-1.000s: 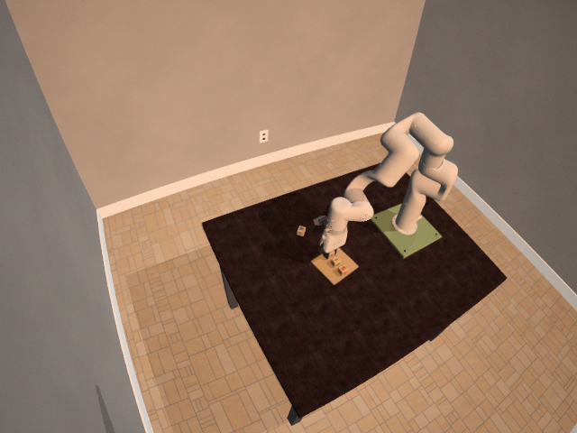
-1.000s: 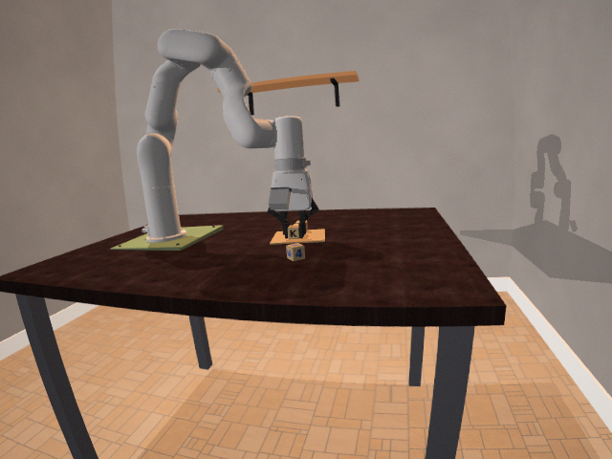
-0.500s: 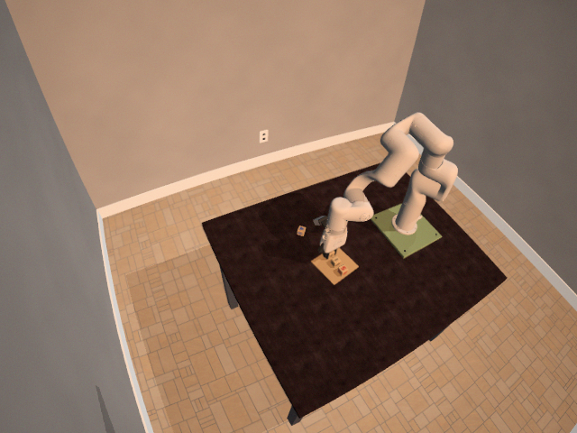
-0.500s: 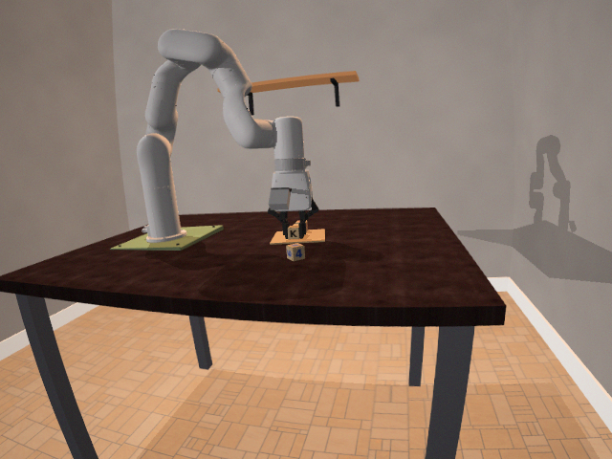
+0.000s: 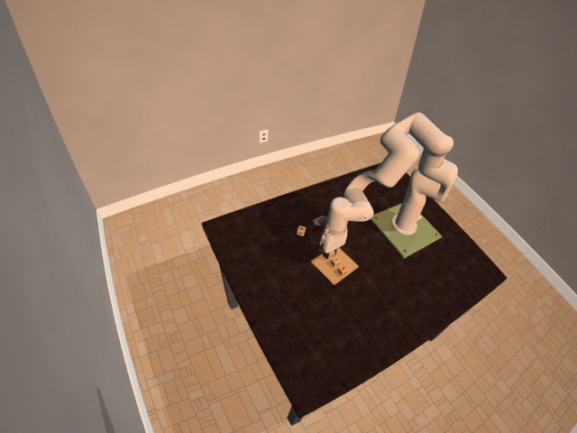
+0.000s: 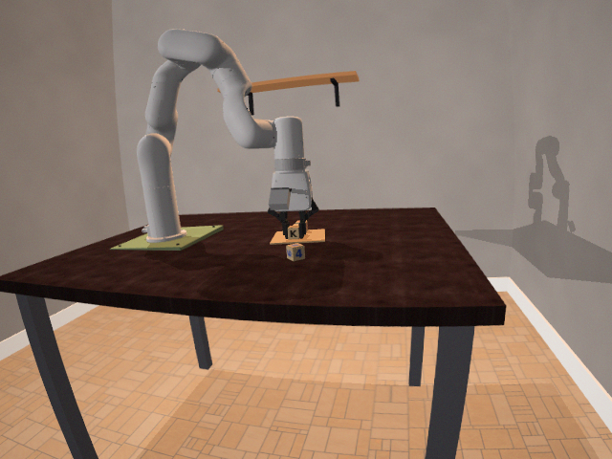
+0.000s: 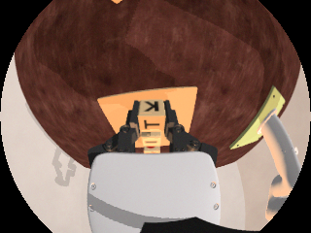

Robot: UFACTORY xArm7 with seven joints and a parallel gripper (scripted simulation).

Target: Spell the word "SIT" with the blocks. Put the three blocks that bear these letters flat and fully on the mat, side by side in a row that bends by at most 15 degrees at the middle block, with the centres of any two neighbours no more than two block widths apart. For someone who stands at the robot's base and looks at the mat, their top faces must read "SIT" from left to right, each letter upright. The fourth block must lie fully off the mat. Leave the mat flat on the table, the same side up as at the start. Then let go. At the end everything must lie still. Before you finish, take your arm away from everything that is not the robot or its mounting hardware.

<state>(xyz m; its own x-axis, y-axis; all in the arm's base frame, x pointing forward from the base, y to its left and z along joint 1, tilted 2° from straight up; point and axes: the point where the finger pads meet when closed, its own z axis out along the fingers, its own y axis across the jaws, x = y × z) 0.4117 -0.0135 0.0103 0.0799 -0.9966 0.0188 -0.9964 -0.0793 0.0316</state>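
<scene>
My hand is 5 cm to the right of the tan mat and 3 cm above it.
</scene>
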